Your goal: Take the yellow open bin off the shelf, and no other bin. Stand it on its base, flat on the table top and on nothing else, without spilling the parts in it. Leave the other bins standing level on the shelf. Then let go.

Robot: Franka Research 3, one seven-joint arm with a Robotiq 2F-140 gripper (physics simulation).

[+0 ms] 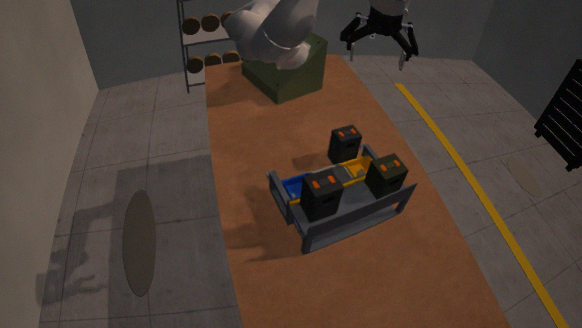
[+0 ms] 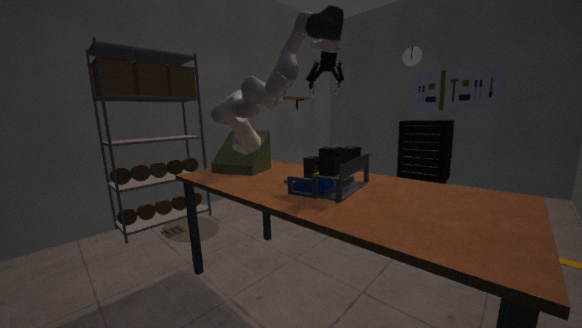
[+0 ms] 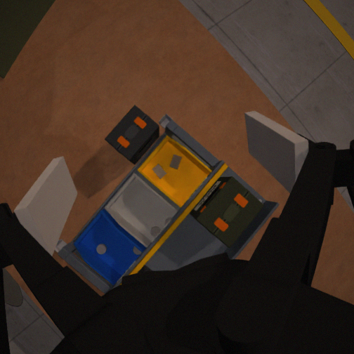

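Observation:
The yellow open bin (image 1: 356, 169) (image 3: 186, 184) stands at one end of the grey shelf (image 1: 360, 217) (image 2: 355, 167) (image 3: 194, 145), with two small grey parts visible inside. The grey bin (image 3: 137, 200) is beside it, and the blue bin (image 1: 296, 186) (image 2: 320, 186) (image 3: 111, 247) is at the other end; both hold parts. A yellow bar runs along one side of the bins. My gripper (image 1: 376, 63) (image 2: 324, 92) (image 3: 157, 153) is open and empty, high above the table (image 1: 400, 285) (image 2: 450, 235) (image 3: 75, 95) and the shelf, pointing down.
A black box (image 1: 344, 146) (image 3: 131, 131) stands on the table close by the shelf, near the yellow bin. A dark green box (image 1: 386, 176) (image 3: 232, 207) and another black box (image 1: 321, 196) (image 2: 330, 161) stand on the shelf behind the yellow bar. The green arm base (image 1: 300, 82) (image 2: 235, 162) is at the table's far end.

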